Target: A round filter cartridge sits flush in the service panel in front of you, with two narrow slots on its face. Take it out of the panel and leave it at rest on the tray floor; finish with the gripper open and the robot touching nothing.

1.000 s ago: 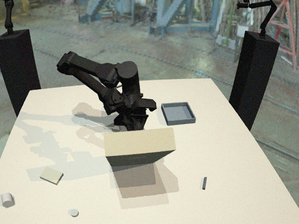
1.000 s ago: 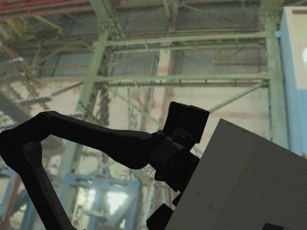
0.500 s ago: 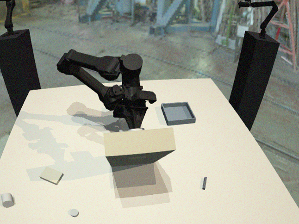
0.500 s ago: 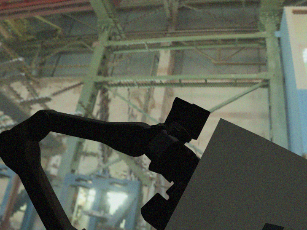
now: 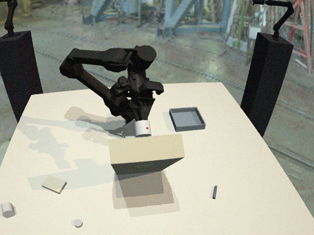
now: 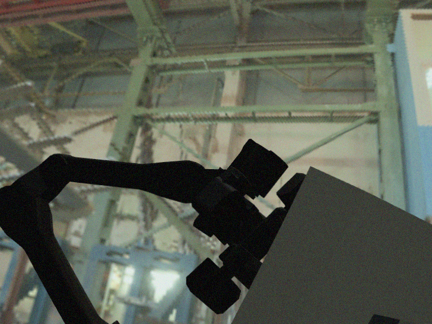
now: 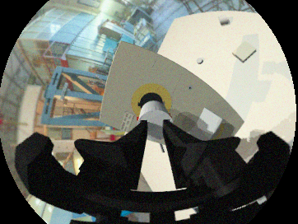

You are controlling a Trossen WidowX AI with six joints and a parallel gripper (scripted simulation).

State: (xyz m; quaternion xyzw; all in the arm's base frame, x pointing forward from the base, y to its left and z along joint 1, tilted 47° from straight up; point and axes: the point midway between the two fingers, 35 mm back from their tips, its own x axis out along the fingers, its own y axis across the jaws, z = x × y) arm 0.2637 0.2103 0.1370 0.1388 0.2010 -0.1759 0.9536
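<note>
Right now my gripper tip is 41 cm past the blue-grey tray, 22 cm to the right of it and 29 cm above it. Round my gripper tip: round filter cartridge 1 cm ahead, 1 cm below; then small disc 18 cm ahead, 22 cm to the right, 30 cm below; then dark bar 4 cm ahead, 28 cm to the left, 30 cm below.
</note>
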